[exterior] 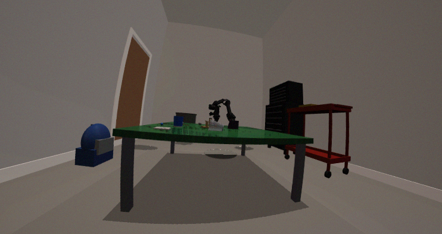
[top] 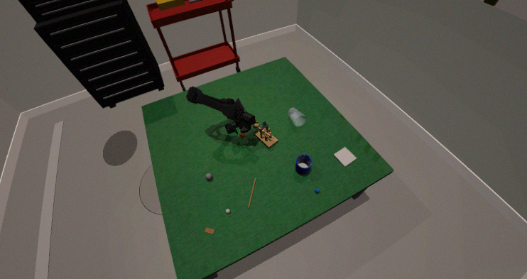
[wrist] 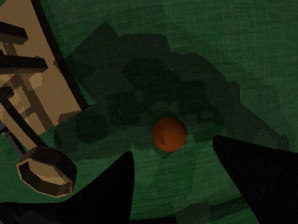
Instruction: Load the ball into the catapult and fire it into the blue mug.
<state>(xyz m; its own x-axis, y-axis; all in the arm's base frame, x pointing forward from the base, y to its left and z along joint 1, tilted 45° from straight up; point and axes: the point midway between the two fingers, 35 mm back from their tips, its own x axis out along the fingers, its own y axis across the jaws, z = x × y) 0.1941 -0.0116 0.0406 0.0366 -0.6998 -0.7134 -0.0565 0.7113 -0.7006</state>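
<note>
My gripper tip is now 30 mm above the orange ball. Also, from my gripper tip: grey ball: 210 mm ahead, 280 mm to the right, 20 mm below; then wooden catapult: 50 mm ahead, 130 mm to the left, 10 mm above; then wooden stick: 390 mm ahead, 80 mm to the right, 40 mm below.
</note>
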